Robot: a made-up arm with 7 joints. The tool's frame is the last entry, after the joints. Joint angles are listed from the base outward. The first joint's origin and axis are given. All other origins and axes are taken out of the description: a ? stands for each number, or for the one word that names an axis. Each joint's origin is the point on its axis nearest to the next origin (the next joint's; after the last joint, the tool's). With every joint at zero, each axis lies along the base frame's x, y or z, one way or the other. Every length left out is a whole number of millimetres.
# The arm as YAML. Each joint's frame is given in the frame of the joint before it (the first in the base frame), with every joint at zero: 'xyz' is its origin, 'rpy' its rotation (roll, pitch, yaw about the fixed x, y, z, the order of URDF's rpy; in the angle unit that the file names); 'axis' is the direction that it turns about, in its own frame. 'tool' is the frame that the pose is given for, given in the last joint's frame.
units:
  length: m
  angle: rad
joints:
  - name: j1
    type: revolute
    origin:
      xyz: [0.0, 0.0, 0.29]
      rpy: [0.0, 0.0, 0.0]
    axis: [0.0, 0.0, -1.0]
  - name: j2
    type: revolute
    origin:
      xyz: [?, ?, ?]
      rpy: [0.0, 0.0, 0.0]
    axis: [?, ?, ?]
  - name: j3
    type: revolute
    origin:
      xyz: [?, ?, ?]
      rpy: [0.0, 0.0, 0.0]
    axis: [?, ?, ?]
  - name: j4
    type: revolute
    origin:
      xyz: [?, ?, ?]
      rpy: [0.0, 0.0, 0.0]
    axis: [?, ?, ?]
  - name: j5
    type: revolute
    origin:
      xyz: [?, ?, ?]
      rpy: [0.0, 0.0, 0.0]
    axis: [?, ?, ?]
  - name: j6
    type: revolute
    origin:
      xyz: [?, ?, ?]
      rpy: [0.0, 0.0, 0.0]
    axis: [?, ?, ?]
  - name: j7
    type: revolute
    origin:
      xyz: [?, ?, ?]
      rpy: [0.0, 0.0, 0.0]
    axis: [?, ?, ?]
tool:
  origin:
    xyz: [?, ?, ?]
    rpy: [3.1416, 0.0, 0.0]
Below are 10 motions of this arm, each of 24 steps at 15 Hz.
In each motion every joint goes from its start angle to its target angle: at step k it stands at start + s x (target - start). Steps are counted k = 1, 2, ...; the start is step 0. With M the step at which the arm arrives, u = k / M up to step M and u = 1 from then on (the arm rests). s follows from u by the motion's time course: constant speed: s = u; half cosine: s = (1 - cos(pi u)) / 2; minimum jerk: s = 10 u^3 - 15 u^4 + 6 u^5.
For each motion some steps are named. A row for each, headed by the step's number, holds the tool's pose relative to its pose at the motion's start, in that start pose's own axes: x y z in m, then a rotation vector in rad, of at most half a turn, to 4 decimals.
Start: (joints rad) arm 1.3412 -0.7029 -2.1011 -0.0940 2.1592 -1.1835 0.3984
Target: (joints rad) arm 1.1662 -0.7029 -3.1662 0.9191 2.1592 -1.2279 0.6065
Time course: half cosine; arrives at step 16
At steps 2, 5, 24:
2: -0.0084 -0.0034 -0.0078 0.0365 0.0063 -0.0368
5: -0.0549 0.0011 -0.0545 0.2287 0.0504 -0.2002
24: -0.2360 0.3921 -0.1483 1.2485 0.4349 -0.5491

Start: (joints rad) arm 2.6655 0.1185 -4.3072 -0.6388 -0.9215 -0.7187 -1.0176
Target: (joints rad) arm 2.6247 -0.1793 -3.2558 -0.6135 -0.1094 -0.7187 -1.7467
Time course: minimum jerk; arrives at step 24
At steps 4, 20, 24:
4: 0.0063 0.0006 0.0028 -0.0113 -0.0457 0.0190
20: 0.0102 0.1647 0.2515 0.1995 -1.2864 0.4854
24: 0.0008 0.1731 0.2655 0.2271 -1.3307 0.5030

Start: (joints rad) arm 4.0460 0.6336 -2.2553 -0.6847 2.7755 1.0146 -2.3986
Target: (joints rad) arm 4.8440 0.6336 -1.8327 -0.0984 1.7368 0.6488 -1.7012
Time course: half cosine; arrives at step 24
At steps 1, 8, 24:
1: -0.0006 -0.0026 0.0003 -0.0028 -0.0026 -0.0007
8: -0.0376 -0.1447 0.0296 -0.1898 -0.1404 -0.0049
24: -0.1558 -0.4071 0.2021 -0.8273 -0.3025 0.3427

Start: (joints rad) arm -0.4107 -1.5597 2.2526 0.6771 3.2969 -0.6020 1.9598
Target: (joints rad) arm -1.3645 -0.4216 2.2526 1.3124 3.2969 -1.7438 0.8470
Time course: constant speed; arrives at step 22
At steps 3, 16, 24:
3: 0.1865 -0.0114 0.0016 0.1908 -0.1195 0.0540
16: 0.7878 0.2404 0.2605 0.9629 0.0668 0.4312
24: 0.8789 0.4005 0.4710 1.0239 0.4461 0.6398

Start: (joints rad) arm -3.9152 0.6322 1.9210 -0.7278 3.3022 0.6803 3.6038
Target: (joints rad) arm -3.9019 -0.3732 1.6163 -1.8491 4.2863 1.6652 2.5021
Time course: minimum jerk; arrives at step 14
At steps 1, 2, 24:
1: 0.0001 0.0031 0.0002 0.0020 0.0048 0.0020
2: 0.0005 0.0220 0.0015 0.0137 0.0345 0.0146
24: -0.2804 0.5223 0.2696 -1.2275 0.7157 0.8840

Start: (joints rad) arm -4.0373 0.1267 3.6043 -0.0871 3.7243 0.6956 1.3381
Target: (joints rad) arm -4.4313 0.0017 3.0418 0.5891 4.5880 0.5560 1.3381
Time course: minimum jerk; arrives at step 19
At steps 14, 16, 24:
14: 0.3706 0.1442 0.1787 0.4439 -0.3570 -0.4663
16: 0.4160 0.1218 0.1847 0.4359 -0.4147 -0.5196
24: 0.4313 0.1124 0.1862 0.4305 -0.4351 -0.5380

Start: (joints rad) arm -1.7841 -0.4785 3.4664 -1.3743 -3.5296 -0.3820 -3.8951
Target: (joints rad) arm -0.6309 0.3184 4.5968 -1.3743 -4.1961 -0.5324 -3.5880
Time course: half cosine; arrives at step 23
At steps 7, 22, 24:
7: 0.1366 -0.1257 -0.0186 -0.1882 -0.3236 0.3290
22: 0.5774 0.0944 0.3409 -0.4455 -1.6593 1.6654
24: 0.5771 0.0977 0.3432 -0.4450 -1.6666 1.6742

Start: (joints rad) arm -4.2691 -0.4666 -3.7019 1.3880 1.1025 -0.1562 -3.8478
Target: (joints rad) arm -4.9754 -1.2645 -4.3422 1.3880 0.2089 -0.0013 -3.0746
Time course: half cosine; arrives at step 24
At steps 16, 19, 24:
16: -0.2210 0.6297 -0.0272 0.8692 0.4190 -0.4897
19: -0.2526 0.7377 0.0337 1.0294 0.5421 -0.5765
24: -0.2722 0.8053 0.0853 1.1380 0.6351 -0.6368

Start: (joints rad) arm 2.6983 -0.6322 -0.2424 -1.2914 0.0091 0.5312 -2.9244
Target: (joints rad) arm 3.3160 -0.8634 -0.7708 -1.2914 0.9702 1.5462 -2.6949
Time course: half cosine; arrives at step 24
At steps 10, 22, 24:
10: -0.0055 0.0740 0.0076 -0.0215 0.3554 0.2462
22: -0.0328 0.1945 0.1038 -0.0663 1.0363 0.5180
24: -0.0335 0.1981 0.1080 -0.0672 1.0567 0.5236

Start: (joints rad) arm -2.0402 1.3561 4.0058 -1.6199 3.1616 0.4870 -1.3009
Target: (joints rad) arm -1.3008 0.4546 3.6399 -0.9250 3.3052 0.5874 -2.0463
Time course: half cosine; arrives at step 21
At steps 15, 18, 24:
15: -0.5851 0.1472 0.2256 -0.6534 -0.1188 -1.3586
18: -0.6755 0.2612 0.2877 -0.7881 -0.0757 -1.5854
24: -0.7022 0.3069 0.3125 -0.8398 -0.0554 -1.6631

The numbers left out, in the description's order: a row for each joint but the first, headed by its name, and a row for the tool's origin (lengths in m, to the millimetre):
j2: xyz 0.0 -0.01 0.0, axis 0.0 1.0 0.0
j3: xyz 0.0 0.0 0.494, axis 0.0 0.0 -1.0
j4: xyz 0.0 -0.018 0.0, axis 0.0 1.0 0.0
j5: xyz 0.0 0.0 0.438, axis 0.0 0.0 -1.0
j6: xyz 0.0 0.0 0.0, axis 0.0 1.0 0.0
j7: xyz 0.0 0.0 0.156, axis 0.0 0.0 -1.0
tool: xyz 0.0 0.0 0.0

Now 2 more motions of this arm.
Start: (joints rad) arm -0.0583 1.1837 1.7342 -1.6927 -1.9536 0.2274 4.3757
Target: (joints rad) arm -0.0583 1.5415 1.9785 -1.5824 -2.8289 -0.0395 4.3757
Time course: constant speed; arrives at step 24
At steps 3, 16, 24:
3: -0.0204 0.0199 -0.0104 -0.0065 -0.0204 -0.1565
16: -0.1072 0.1215 -0.0557 -0.0560 -0.0324 -0.8332
24: -0.1561 0.2024 -0.0824 -0.0947 0.0288 -1.2409

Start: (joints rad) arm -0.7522 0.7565 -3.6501 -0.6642 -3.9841 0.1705 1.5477
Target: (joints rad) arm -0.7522 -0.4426 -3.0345 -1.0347 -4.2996 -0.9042 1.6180
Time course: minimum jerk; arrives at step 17
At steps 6, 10, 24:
6: -0.1894 0.0817 0.1160 0.3675 0.1319 0.1370
10: -0.4570 0.1658 0.4691 1.0863 0.4158 0.2104
24: -0.5421 0.1494 0.8451 1.6878 0.6590 0.0580

